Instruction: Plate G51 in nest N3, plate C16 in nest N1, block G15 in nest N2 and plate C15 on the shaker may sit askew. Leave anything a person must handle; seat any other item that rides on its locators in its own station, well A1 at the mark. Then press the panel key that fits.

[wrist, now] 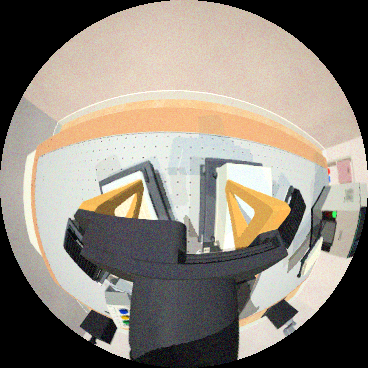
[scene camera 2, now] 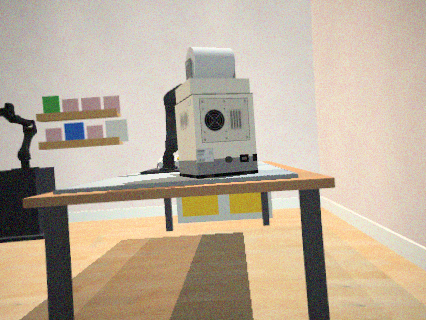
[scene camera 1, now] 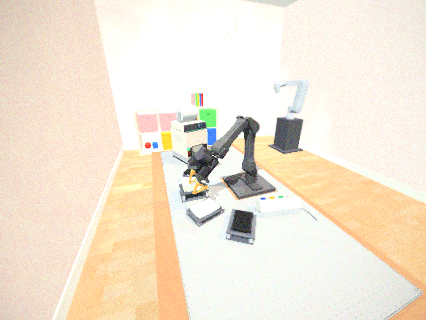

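Observation:
My gripper (scene camera 1: 198, 184) (wrist: 184, 183) is open and holds nothing. Its yellow fingers are low over the nests; in the wrist view the right one overlaps a thick white item (wrist: 255, 175) on a dark nest (wrist: 206, 200), the left one a white plate (scene camera 1: 205, 209) on another nest (scene camera 1: 199, 220). A black plate (scene camera 1: 242, 221), G51 by its look, lies on the nearest nest (scene camera 1: 241, 240). Another black plate (wrist: 294, 215) is at the right of the wrist view. Labels, well marks and exact seating are unreadable. The key panel (scene camera 1: 279, 206) (wrist: 119, 305) has blue, yellow and green keys.
A tall beige machine (scene camera 1: 182, 142) (scene camera 2: 215, 130) (wrist: 345, 210) stands at the table's far end, beyond the nests. The arm's dark base plate (scene camera 1: 248, 185) is right of the nests. The grey mat (scene camera 1: 285, 272) has an orange border. A cable runs from the panel.

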